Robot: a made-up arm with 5 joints. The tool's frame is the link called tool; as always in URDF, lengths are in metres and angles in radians. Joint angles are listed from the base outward. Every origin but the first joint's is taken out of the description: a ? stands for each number. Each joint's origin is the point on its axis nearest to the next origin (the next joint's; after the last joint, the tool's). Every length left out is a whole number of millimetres.
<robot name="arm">
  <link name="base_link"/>
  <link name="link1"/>
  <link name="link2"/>
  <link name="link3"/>
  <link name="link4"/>
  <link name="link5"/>
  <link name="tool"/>
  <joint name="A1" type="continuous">
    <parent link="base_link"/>
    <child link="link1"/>
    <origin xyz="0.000 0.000 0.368"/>
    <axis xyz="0 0 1"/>
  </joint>
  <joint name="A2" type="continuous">
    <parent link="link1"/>
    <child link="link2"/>
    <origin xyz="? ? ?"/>
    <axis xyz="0 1 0"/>
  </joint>
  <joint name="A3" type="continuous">
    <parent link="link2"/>
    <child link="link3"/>
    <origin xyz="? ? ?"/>
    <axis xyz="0 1 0"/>
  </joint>
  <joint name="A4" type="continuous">
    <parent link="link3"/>
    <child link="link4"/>
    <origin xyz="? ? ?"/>
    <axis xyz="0 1 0"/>
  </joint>
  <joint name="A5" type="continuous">
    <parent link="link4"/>
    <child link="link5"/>
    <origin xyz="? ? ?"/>
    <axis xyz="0 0 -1"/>
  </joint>
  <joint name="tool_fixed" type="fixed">
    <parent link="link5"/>
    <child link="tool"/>
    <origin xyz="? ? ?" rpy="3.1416 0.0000 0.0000"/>
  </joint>
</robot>
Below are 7 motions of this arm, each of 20 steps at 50 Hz.
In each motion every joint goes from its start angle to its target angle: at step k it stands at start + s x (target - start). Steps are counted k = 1, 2, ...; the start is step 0. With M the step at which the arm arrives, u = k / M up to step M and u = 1 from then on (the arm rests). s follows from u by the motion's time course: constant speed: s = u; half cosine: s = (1 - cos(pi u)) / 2; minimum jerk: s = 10 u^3 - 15 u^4 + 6 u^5.
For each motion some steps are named. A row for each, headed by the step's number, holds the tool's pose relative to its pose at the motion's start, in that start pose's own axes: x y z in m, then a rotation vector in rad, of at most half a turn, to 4 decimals.
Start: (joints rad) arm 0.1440 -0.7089 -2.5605 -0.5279 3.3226
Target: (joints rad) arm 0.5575 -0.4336 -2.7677 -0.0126 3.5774
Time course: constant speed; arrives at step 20
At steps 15, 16, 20:
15: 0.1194 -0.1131 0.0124 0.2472 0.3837 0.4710
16: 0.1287 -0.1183 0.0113 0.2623 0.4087 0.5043
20: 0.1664 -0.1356 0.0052 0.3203 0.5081 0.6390

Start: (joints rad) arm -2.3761 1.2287 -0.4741 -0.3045 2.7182
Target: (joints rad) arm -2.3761 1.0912 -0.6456 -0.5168 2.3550
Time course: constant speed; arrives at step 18
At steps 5, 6, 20:
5: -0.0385 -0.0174 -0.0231 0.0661 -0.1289 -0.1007
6: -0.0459 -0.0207 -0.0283 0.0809 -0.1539 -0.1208
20: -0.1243 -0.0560 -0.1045 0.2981 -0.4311 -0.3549

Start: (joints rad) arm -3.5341 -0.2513 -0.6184 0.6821 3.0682
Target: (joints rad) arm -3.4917 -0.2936 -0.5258 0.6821 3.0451
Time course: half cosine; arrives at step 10
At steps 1, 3, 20:
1: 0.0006 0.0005 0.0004 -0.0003 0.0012 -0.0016
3: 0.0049 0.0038 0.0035 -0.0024 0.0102 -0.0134
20: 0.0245 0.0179 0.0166 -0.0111 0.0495 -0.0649

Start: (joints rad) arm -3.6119 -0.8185 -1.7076 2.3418 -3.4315
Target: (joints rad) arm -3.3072 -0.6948 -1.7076 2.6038 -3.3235
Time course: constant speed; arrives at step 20
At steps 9, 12, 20:
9: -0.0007 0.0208 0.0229 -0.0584 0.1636 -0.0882
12: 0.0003 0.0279 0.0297 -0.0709 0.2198 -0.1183
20: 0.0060 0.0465 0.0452 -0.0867 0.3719 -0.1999

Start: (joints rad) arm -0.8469 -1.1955 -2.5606 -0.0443 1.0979
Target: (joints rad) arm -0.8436 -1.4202 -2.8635 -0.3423 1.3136
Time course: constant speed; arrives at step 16
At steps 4, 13, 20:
4: 0.0355 -0.0683 -0.0405 0.1860 0.0895 0.0543
13: 0.1012 -0.1940 -0.1687 0.6216 0.2545 0.1701
20: 0.1177 -0.2254 -0.2201 0.7716 0.2981 0.2049

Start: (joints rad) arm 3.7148 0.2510 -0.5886 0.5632 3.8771
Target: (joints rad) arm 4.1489 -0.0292 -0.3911 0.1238 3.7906
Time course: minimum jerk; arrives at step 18
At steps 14, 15, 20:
14: 0.0993 0.1021 -0.0854 -0.3106 -0.3622 -0.4831
15: 0.1055 0.1052 -0.0892 -0.3268 -0.3756 -0.5046
20: 0.1109 0.1077 -0.0924 -0.3411 -0.3870 -0.5233

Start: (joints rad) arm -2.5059 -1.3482 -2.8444 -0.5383 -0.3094
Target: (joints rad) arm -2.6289 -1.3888 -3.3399 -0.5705 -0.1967
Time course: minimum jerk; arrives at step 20
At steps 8, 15, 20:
8: 0.0811 0.0013 -0.0108 -0.0146 0.1840 0.0399
15: 0.2177 0.0064 -0.0649 -0.0266 0.5198 0.1288
20: 0.2397 0.0079 -0.0789 -0.0269 0.5798 0.1467

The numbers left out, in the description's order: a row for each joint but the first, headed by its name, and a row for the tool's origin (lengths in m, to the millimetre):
A2: 0.000 0.000 0.000
A3: 0.035 0.000 0.186
A4: 0.067 0.000 -0.298
A5: 0.116 0.000 -0.149
tool: 0.000 0.000 0.000

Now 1 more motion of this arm.
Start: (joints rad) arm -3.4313 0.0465 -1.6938 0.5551 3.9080
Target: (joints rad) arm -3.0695 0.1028 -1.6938 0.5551 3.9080
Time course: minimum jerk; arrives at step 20
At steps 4, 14, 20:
4: 0.0084 0.0071 0.0016 -0.0111 0.0152 -0.0097
14: 0.1301 0.0963 0.0022 -0.1588 0.2178 -0.1458
20: 0.1572 0.1129 -0.0025 -0.1893 0.2595 -0.1756

